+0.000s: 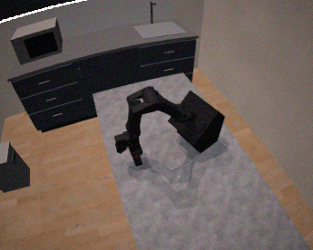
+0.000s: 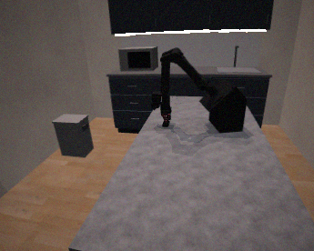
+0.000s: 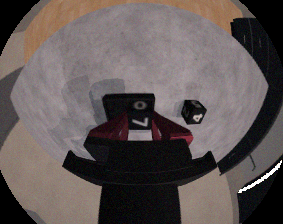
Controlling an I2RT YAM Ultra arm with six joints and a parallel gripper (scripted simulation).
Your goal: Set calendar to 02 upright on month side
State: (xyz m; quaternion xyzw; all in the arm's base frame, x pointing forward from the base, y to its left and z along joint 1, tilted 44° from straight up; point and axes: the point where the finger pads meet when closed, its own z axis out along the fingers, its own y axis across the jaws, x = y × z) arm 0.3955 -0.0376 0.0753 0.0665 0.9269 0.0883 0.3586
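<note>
Now: the dark tray 20 mm to the left of my hand and 20 mm below it. From my hand the other things lie so: dark calendar cube: 90 mm to the right, 10 mm below, 10 mm behind.
</note>
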